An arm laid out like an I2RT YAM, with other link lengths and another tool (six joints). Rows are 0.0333 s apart.
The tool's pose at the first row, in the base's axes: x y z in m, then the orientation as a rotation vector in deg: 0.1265, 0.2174, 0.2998, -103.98, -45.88, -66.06
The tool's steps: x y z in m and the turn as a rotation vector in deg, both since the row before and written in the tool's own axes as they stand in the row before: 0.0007, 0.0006, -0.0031, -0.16, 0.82, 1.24; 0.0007, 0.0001, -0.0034, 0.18, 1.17, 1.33; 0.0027, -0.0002, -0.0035, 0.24, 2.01, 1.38; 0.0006, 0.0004, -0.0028, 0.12, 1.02, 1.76; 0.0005, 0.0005, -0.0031, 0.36, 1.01, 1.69; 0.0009, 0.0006, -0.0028, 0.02, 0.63, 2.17
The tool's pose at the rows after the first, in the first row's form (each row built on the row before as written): 0.1260, 0.2144, 0.3010, -103.78, -44.11, -66.03; 0.1250, 0.2114, 0.3024, -103.06, -42.21, -66.03; 0.1245, 0.2085, 0.3057, -101.70, -39.81, -66.63; 0.1239, 0.2058, 0.3066, -101.16, -37.58, -66.21; 0.1232, 0.2028, 0.3074, -100.40, -35.55, -65.70; 0.1229, 0.2000, 0.3083, -100.22, -33.14, -64.71
